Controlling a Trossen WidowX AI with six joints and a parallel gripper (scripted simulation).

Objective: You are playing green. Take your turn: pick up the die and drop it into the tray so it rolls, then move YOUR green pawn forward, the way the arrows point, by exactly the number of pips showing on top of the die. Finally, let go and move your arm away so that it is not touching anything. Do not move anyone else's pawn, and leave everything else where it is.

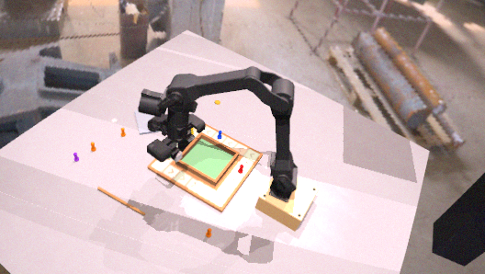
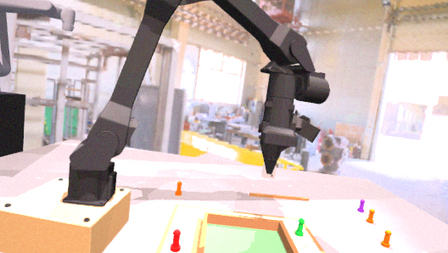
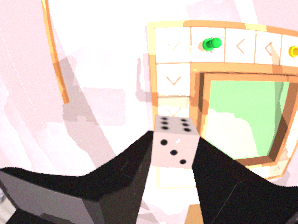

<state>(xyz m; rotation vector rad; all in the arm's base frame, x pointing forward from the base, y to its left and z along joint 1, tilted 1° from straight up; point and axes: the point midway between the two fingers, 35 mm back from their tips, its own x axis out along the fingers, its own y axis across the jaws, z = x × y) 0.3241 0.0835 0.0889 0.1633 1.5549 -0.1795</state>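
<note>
My gripper tip is now 60 mm short of the green pawn, 60 mm to the left of it and 90 mm above it. Round my gripper tip: white die right at my gripper tip; then yellow pawn 50 mm ahead, 200 mm to the right, 90 mm below; then thin orange stick 100 mm ahead, 160 mm to the left, 110 mm below.
</note>
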